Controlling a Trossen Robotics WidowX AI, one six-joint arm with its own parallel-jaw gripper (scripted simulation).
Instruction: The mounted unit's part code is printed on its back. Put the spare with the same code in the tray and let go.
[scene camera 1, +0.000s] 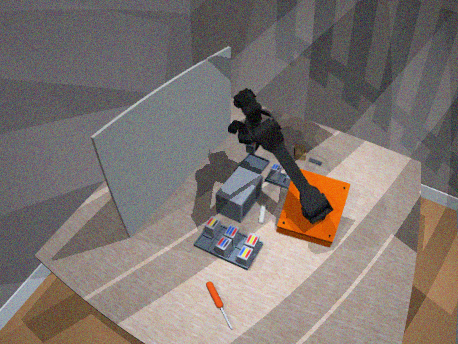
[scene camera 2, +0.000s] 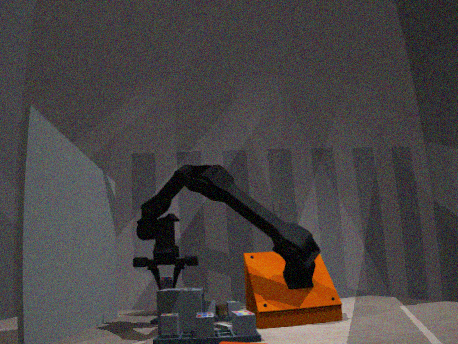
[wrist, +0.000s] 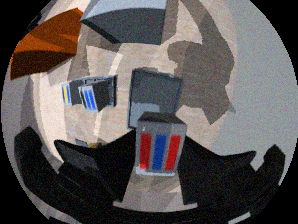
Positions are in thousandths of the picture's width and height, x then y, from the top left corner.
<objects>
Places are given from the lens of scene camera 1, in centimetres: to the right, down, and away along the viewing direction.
mounted unit (scene camera 1: 521, 568): 3, 8, 107
tall grey panel (scene camera 1: 322, 443): -26, -6, 98
</objects>
